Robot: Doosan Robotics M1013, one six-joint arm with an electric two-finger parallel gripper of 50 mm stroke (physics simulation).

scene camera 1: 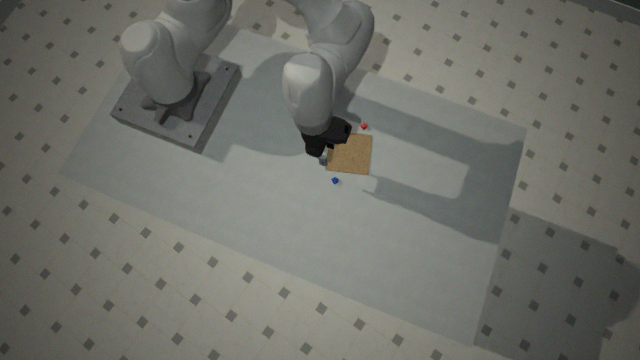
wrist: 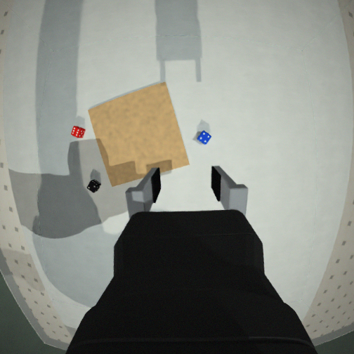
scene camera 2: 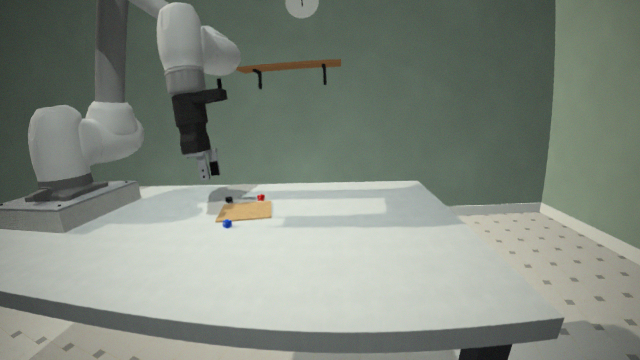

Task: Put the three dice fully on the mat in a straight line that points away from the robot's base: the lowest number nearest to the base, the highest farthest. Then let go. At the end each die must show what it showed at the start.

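Where they show: gripper, fingertip midpoint: point(scene camera 1: 327, 155) point(scene camera 2: 211, 177); arm's base at its link origin: point(scene camera 1: 176, 91) point(scene camera 2: 69, 193).
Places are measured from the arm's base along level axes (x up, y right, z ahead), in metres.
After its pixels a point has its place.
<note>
A blue die point(scene camera 1: 335, 180) {y 0.123, x -0.050, z 0.586 m} point(scene camera 2: 227, 223) {y 0.130, x -0.054, z 0.588 m} point(wrist: 204, 137) lies on the table just off one side of the cork-coloured mat point(scene camera 1: 352, 155) {y 0.022, x -0.061, z 0.614 m} point(scene camera 2: 245, 212) {y 0.034, x -0.061, z 0.605 m} point(wrist: 140, 127); its top seems to show four pips. A red die point(scene camera 1: 364, 126) {y -0.084, x -0.049, z 0.624 m} point(scene camera 2: 261, 197) {y -0.080, x -0.055, z 0.626 m} point(wrist: 78, 132) lies off the opposite side; its top seems to show six. A black die point(scene camera 2: 229, 199) {y -0.068, x -0.054, z 0.529 m} point(wrist: 93, 186) lies on the red die's side, nearer the base; its number is too small to tell, and the arm hides it in scene camera 1. My gripper point(scene camera 2: 209, 177) {y 0.087, x 0.048, z 0.545 m} point(wrist: 185, 177) is open and empty, high above the table near the mat's base-side edge.
The robot's base plate point(scene camera 1: 215, 107) {y 0.017, x 0.000, z 0.147 m} point(scene camera 2: 95, 207) {y 0.049, x -0.033, z 0.145 m} stands on the table point(scene camera 1: 280, 220) {y 0.294, x -0.066, z 0.459 m} point(scene camera 2: 320, 270) {y 0.321, x -0.065, z 0.802 m}. A wooden shelf point(scene camera 2: 295, 65) hangs on the back wall. Shadows of the arm fall across the table and part of the mat.
</note>
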